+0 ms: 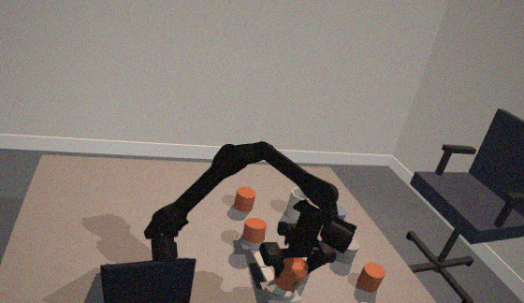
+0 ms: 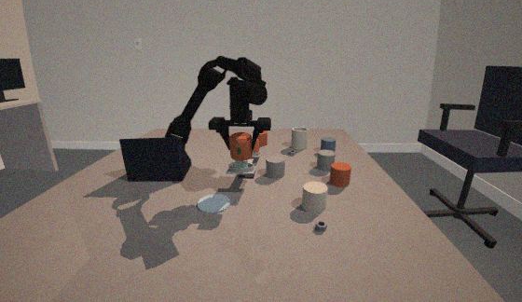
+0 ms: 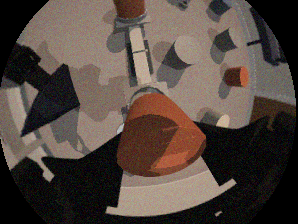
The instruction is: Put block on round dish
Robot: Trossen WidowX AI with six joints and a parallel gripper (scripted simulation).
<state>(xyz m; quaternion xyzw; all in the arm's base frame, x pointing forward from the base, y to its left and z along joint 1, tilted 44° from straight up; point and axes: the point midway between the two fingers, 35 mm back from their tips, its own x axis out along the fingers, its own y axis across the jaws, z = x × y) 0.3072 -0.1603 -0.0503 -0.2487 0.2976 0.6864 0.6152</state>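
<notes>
The pale green block is 6 cm below my gripper tip and 1 cm to the left of it. Also, from my gripper tip: balance beam: 14 cm to the left, 11 cm below; then balance: 14 cm to the left, 12 cm below; then round pale dish: 14 cm below, 9 cm to the right, 8 cm behind.
</notes>
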